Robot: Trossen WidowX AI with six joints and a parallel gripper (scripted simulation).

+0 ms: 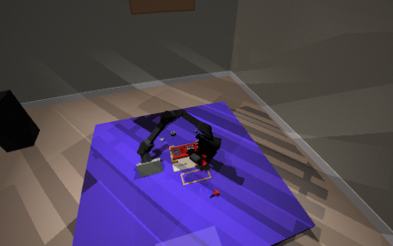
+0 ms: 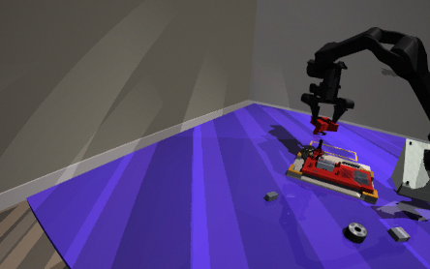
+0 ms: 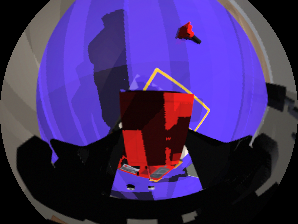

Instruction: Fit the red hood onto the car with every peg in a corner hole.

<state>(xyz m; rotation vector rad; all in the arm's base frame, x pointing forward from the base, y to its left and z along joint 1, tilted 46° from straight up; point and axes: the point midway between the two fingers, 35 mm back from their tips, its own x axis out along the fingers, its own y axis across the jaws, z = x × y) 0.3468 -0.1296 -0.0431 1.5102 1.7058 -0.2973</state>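
The jig lies 50 mm behind my gripper tip, 160 mm to the left of it and 90 mm below it. From my gripper tip the other things lie so: hood (10 mm above).
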